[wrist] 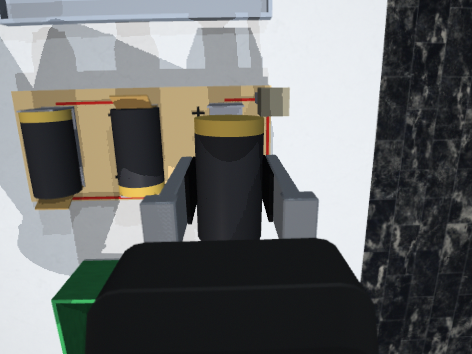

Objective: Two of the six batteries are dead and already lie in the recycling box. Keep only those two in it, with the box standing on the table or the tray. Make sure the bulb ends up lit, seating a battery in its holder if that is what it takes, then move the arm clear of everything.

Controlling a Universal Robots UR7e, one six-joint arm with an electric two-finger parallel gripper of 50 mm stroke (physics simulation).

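Frame: origin at the arm's base, x ahead, y left, z up, level; millimetres.
Seen in the pictures: gripper, between the fingertips: (229,176).
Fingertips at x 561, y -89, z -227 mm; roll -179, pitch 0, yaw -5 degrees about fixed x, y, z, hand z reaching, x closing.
Observation:
Pixels of each thing's top centre, then the offset from my fingertips to it. "pt": a spot on its surface instead. Level surfaces: height alone.
- black battery, centre of its top: (229,188) dx +0, dy +0, dz +20 mm
- tan circuit board, a spot on its surface: (97,150) pt dx -105, dy +7, dz -93 mm
- grey metal clip, a spot on its surface: (225,108) pt dx +0, dy +29, dz -91 mm
- left battery, centre of its top: (39,157) dx -131, dy +12, dz -57 mm
- middle battery, centre of its top: (132,155) dx -66, dy +6, dz -57 mm
- green recycling box, a spot on its surface: (90,280) pt dx -123, dy -94, dz -68 mm
- blue-grey tray, a spot on its surface: (150,11) pt dx -48, dy +105, dz -100 mm
- beige block, a spot on its surface: (273,102) pt dx +27, dy +35, dz -11 mm
- white table, height of its surface: dz -103 mm
My gripper (229,176) is shut on a black battery (229,172), gold end toward the top of the view. It holds the battery over the right-hand holder of the tan circuit board (97,150); the battery hides most of that holder. A grey metal clip (225,108) and a plus mark show past its gold end. A left battery (51,155) lies in its holder, gold end up in the view. A middle battery (138,147) lies with its gold end down in the view. The green recycling box (90,280) is partly behind the gripper body; its contents are hidden. No bulb shows clearly.
A blue-grey tray (150,11) crosses the top edge of the view. A beige block (273,102) stands at the board's upper right corner, near the held battery. The white table (320,150) ends at the right, beside a dark tiled floor (425,175).

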